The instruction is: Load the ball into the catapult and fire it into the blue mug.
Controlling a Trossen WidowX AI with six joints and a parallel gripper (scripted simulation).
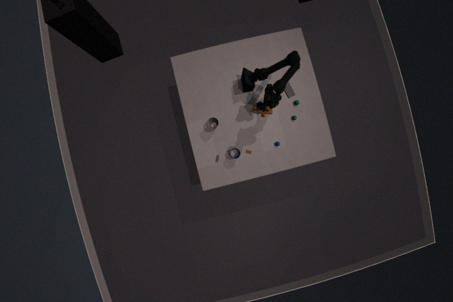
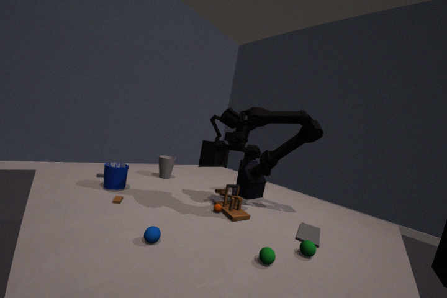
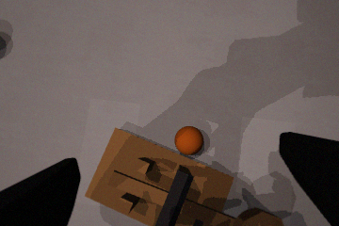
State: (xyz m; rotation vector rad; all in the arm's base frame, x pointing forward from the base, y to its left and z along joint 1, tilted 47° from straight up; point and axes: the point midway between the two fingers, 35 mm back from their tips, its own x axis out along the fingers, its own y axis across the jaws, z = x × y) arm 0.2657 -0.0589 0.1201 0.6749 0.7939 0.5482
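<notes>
The catapult frame lies 90 mm below my gripper tip and 40 mm behind it. Also, from my gripper tip: orange ball: 160 mm below, 20 mm ahead, 10 mm to the right; then blue ball: 300 mm ahead, 160 mm below, 30 mm to the left; then wooden catapult: 120 mm below, 70 mm behind, 10 mm to the right.
</notes>
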